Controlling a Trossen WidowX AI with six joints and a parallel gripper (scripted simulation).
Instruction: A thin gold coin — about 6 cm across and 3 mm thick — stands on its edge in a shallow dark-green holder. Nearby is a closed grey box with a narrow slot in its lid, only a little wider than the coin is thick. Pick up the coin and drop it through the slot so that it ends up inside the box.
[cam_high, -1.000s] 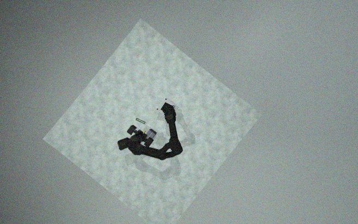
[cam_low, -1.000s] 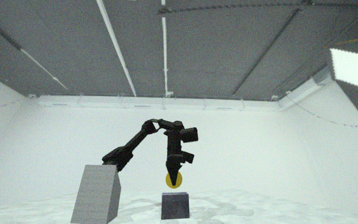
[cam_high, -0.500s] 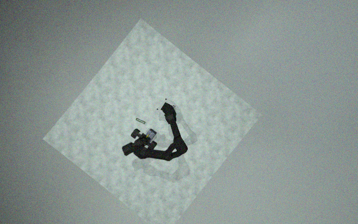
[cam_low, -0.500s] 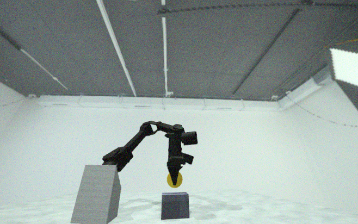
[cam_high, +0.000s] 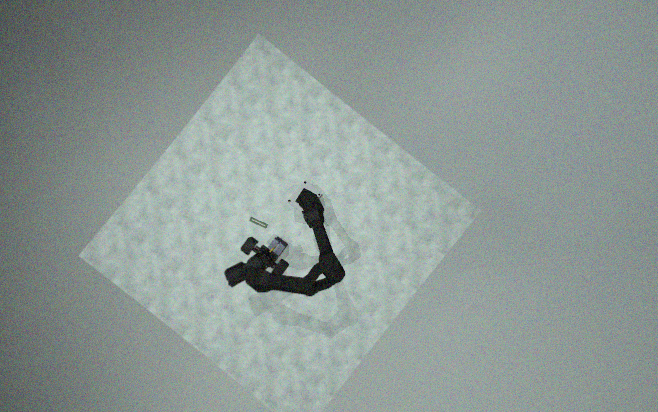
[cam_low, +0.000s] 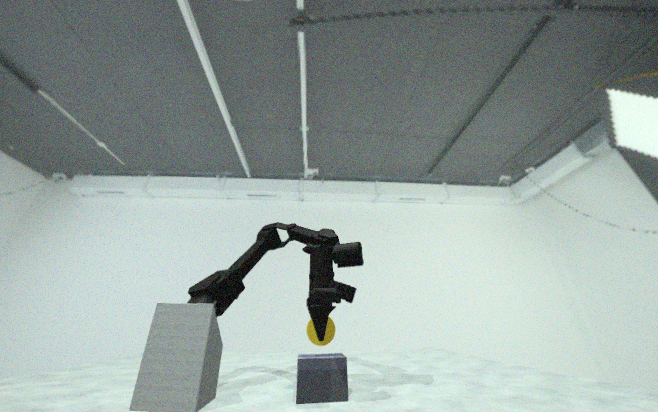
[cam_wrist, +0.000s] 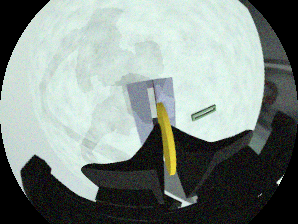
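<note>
Right now my gripper tip is 2 cm below the gold coin.
</note>
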